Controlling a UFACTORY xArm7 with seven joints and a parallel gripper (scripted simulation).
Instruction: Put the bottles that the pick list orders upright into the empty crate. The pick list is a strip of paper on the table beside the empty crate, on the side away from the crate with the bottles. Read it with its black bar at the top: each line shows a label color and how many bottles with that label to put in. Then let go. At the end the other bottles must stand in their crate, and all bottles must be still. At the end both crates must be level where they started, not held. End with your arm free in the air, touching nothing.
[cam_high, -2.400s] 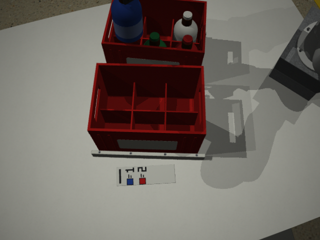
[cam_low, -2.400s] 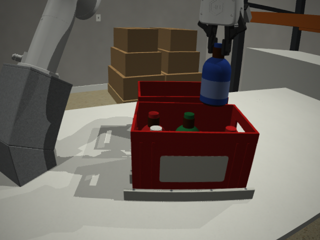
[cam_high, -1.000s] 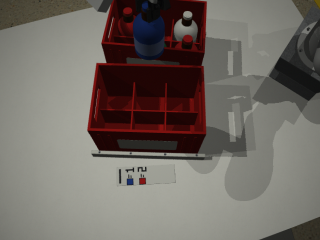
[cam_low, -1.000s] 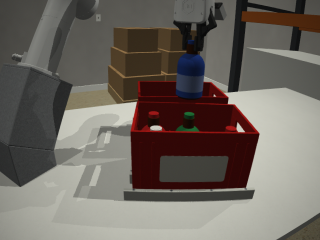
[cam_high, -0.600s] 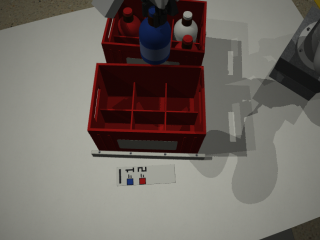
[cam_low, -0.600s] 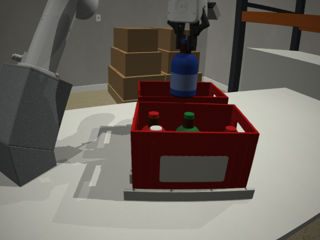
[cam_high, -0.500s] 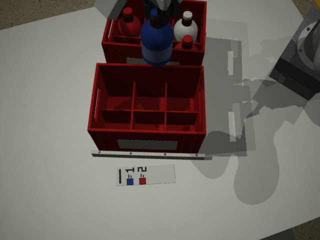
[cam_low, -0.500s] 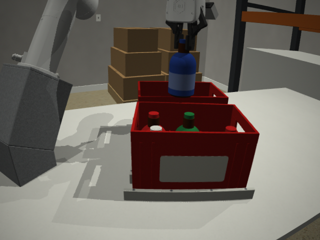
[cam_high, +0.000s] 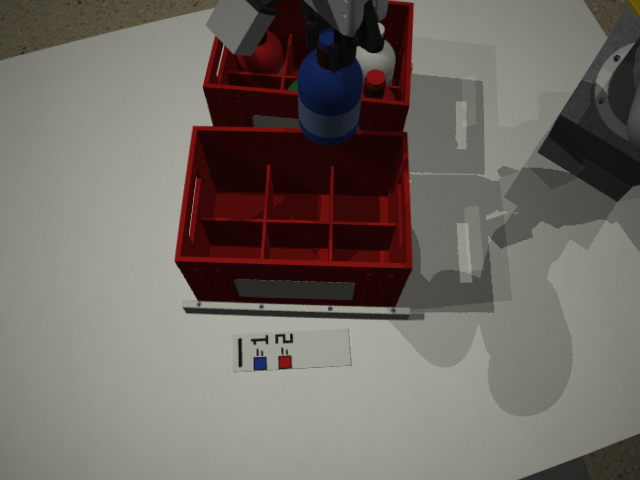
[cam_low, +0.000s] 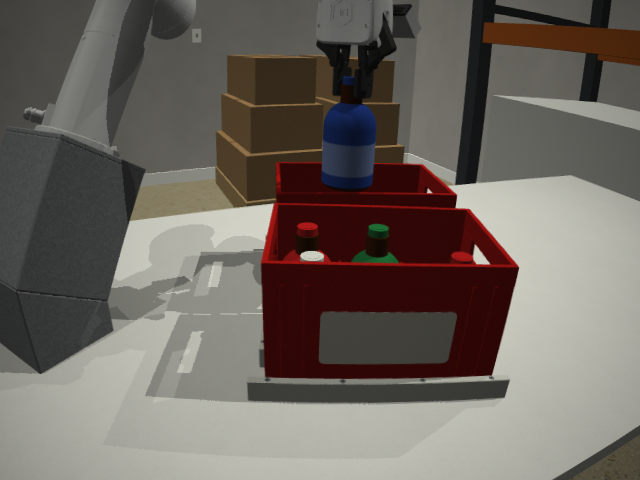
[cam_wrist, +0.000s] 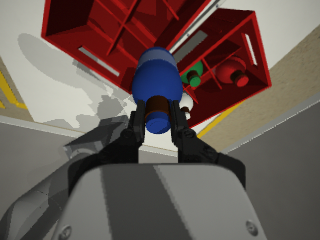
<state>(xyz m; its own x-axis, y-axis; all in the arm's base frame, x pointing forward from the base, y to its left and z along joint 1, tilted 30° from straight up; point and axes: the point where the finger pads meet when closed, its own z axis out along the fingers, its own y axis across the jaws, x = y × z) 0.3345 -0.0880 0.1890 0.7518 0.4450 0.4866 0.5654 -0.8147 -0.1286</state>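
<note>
My hand is 7 cm above the blue bottle. Also, from my hand: red bottle (10 cm ahead, 20 cm to the right, 25 cm below); green bottle (2 cm ahead, 10 cm to the right, 25 cm below); white bottle (8 cm behind, 18 cm to the right, 25 cm below).
</note>
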